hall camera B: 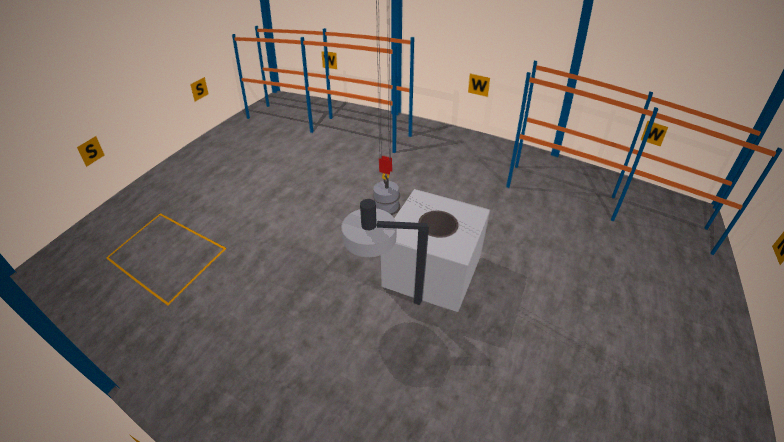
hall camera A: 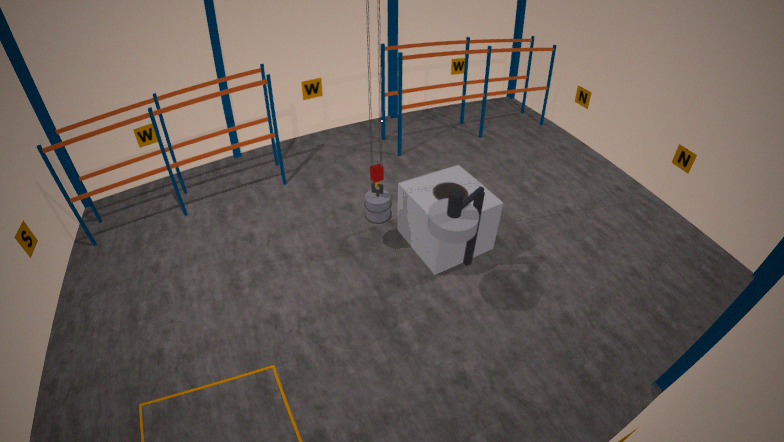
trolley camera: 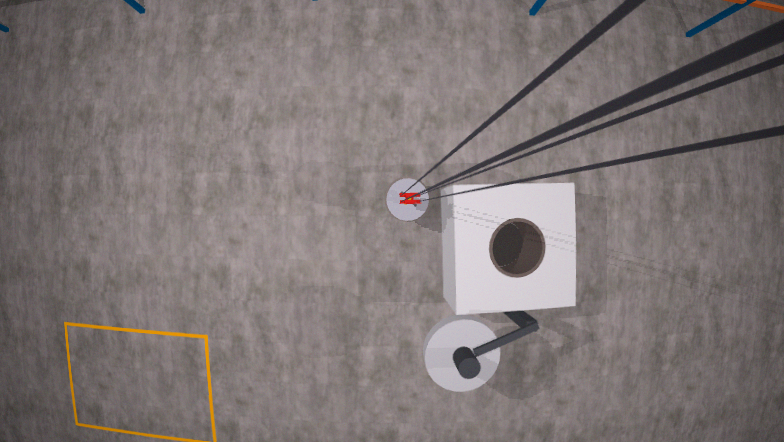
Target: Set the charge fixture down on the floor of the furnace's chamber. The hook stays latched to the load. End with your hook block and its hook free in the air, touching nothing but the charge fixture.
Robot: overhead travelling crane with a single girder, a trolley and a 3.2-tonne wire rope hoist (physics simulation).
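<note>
The charge fixture (hall camera A: 378, 210) (hall camera B: 385, 192) (trolley camera: 395, 208), a grey ribbed drum, hangs upright, its shadow apart from it on the floor. My hook (hall camera A: 377, 186) (hall camera B: 385, 177), under the red hook block (hall camera A: 376, 172) (hall camera B: 385, 164) (trolley camera: 409, 198), is shut on the fixture's top fitting. In the trolley view the block hides the hook's latch. The white box furnace (hall camera A: 415, 219) (hall camera B: 399, 269) (trolley camera: 549, 203) stands beside the fixture, a small gap apart. Its round chamber opening (hall camera A: 443, 189) (hall camera B: 438, 224) (trolley camera: 516, 247) is uncovered on top. The chamber floor is hard to make out.
The furnace's round lid (hall camera A: 447, 229) (hall camera B: 365, 243) (trolley camera: 441, 340) is held aside on a dark arm and post (hall camera A: 473, 236) (hall camera B: 420, 269) (trolley camera: 505, 339). A yellow outlined rectangle (hall camera A: 206, 385) (hall camera B: 192, 231) (trolley camera: 135, 329) is on the floor. Blue-orange racks (hall camera A: 399, 104) (hall camera B: 306, 85) stand along the west wall.
</note>
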